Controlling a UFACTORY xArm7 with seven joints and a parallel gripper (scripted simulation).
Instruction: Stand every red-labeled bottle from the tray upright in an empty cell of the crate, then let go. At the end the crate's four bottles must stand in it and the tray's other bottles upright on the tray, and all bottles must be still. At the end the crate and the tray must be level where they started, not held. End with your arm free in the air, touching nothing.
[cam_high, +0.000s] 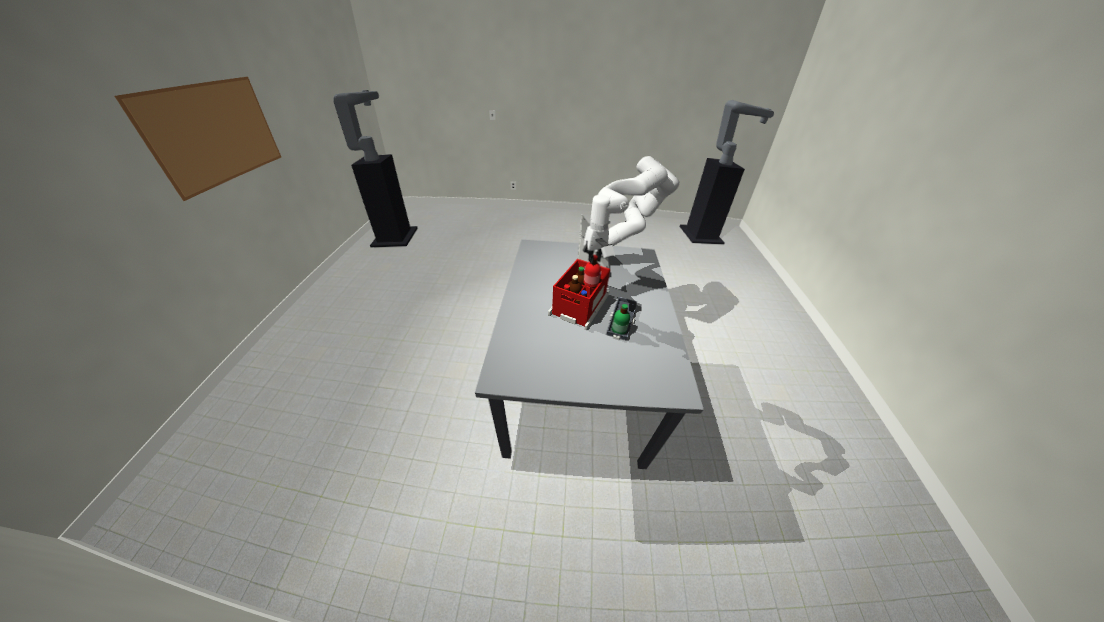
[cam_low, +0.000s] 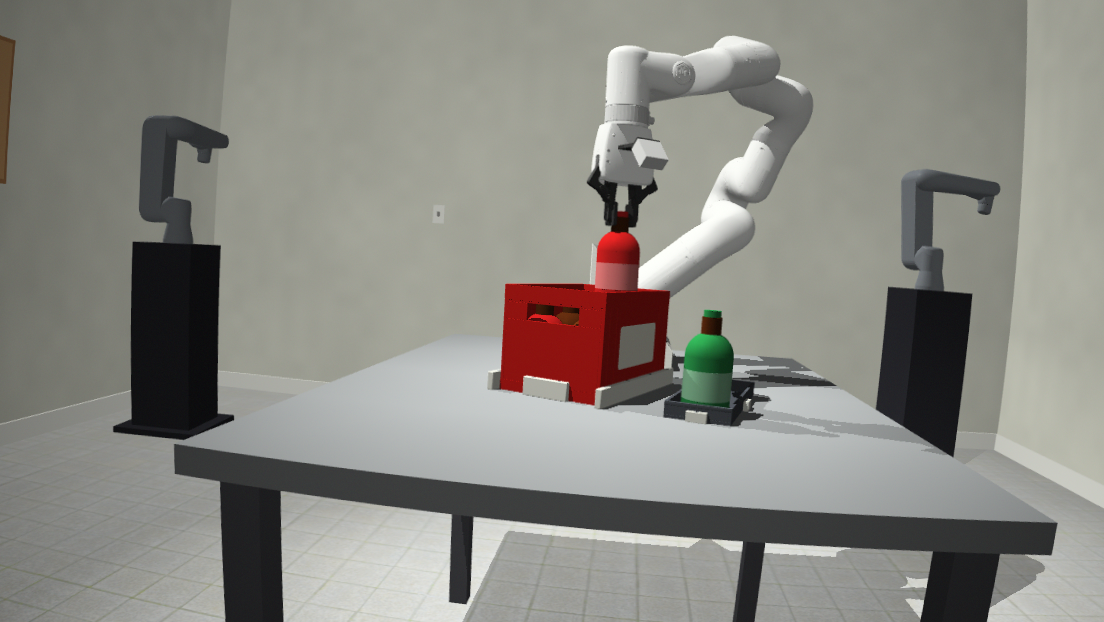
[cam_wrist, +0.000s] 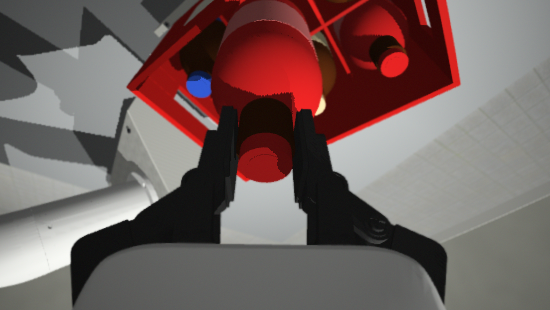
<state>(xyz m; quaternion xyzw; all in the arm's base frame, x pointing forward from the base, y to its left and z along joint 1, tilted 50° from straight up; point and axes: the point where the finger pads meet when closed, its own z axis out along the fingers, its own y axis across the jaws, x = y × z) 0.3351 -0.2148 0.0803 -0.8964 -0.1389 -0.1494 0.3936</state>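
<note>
Now: hand 7 cm above the red-labeled bottle. Also, from my hand: brown bottle (22 cm below, 7 cm to the right, 5 cm behind); red crate (22 cm below, 4 cm to the right, 2 cm behind); green bottle (22 cm below, 17 cm ahead, 13 cm to the left).
</note>
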